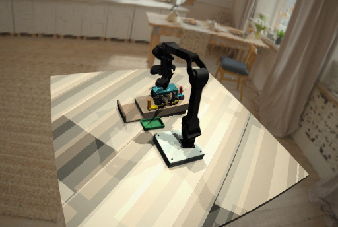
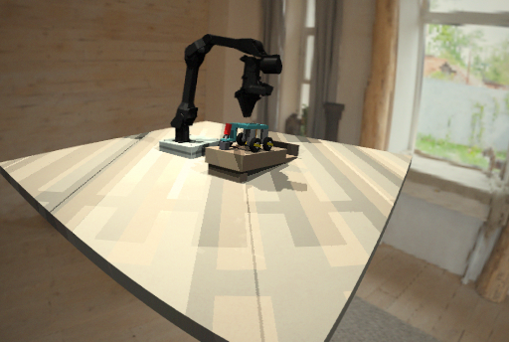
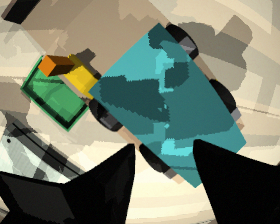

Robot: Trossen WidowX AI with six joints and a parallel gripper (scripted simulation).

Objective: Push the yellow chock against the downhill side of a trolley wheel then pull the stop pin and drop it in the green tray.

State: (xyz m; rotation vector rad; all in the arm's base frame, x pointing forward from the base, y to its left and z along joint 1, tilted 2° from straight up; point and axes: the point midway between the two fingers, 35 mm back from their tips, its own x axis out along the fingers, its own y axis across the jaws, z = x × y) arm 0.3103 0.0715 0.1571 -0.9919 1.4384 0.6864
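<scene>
Right now the red-headed stop pin is 2 cm ahead of my gripper tip, 11 cm to the right of it and 5 cm below it. From my gripper tip the other things lie so: brown ramp (2 cm ahead, 1 cm to the right, 13 cm below); then yellow chock (4 cm behind, 7 cm to the left, 9 cm below); then teal trolley (2 cm ahead, 1 cm to the right, 7 cm below).
</scene>
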